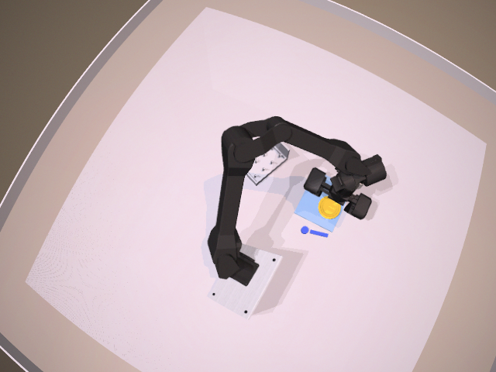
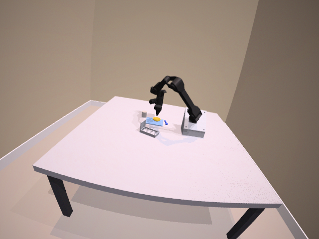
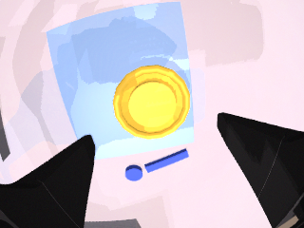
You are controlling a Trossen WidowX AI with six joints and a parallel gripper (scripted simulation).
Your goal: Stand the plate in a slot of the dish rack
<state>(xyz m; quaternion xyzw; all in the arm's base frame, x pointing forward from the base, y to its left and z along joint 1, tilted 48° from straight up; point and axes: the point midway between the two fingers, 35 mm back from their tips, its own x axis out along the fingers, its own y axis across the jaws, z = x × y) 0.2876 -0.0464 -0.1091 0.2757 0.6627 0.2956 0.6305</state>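
Now: the yellow plate 50 mm below my gripper tip. The rest, counted from my gripper tip: light blue mat 10 mm ahead, 20 mm to the left, 60 mm below; then blue spoon 90 mm behind, 10 mm to the left, 60 mm below; then white cup 120 mm ahead, 50 mm to the right, 40 mm below.
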